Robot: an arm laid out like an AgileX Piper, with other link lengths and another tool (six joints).
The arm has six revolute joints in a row. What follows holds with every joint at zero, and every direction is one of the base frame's. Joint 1 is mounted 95.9 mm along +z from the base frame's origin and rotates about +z. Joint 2 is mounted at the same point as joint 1 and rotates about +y. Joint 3 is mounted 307.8 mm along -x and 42.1 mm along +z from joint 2 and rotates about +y. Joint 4 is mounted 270.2 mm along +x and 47.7 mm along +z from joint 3 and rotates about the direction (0.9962, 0, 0.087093). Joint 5 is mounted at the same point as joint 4 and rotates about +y. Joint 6 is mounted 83.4 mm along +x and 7.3 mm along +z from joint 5 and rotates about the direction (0.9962, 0, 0.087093). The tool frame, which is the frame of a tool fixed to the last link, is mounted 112.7 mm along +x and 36 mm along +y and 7.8 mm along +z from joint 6; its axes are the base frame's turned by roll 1.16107, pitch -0.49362 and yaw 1.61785 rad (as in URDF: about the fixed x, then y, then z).
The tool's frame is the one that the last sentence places.
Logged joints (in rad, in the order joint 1, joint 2, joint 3, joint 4, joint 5, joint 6), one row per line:
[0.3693 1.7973 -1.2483 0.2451 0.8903 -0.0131]
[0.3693 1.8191 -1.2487 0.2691 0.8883 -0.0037]
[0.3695 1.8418 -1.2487 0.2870 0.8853 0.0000]
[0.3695 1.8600 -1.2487 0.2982 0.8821 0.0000]
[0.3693 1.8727 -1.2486 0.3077 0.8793 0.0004]
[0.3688 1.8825 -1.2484 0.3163 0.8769 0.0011]
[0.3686 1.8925 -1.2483 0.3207 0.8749 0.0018]
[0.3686 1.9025 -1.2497 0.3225 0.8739 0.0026]
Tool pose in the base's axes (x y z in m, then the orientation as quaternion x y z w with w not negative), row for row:
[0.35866 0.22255 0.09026 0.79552 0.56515 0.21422 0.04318]
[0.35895 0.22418 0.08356 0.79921 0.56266 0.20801 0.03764]
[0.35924 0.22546 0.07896 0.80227 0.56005 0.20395 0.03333]
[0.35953 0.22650 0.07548 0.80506 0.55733 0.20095 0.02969]
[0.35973 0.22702 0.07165 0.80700 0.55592 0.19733 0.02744]
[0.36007 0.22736 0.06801 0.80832 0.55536 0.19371 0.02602]
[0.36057 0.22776 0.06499 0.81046 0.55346 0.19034 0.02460]
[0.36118 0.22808 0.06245 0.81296 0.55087 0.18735 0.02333]
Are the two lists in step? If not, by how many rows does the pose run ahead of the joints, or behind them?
The pose runs 2 rows ahead of the joints: the pose in row i belongs to the joints in row i + 2.
